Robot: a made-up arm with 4 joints. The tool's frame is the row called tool.
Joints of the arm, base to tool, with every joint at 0 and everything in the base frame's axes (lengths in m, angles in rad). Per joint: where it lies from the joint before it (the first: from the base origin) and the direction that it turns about. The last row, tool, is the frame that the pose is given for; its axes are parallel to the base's.
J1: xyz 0 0 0.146 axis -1 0 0
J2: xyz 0.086 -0.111 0.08 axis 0 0 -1
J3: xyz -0.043 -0.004 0.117 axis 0 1 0
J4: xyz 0.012 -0.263 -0.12 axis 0 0 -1
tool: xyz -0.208 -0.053 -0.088
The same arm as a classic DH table. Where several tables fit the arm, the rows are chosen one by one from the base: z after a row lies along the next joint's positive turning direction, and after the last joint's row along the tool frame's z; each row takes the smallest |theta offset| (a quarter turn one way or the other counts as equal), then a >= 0, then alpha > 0; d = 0 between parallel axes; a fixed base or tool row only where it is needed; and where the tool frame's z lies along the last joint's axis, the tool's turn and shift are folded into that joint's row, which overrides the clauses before.
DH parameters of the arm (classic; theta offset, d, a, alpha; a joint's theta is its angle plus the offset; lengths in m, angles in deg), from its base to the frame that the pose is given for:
base (fixed): -90.00 0.1460 0.0000 90.00
J1: 0.00 -0.0860 0.1110 90.00
J2: 90.00 -0.1970 0.0430 -90.00
J3: 0.00 -0.2670 -0.0120 90.00
J4: -14.30 0.0000 0.2146 180.00
tool (fixed): 165.70 -0.2080 0.0000 0.00

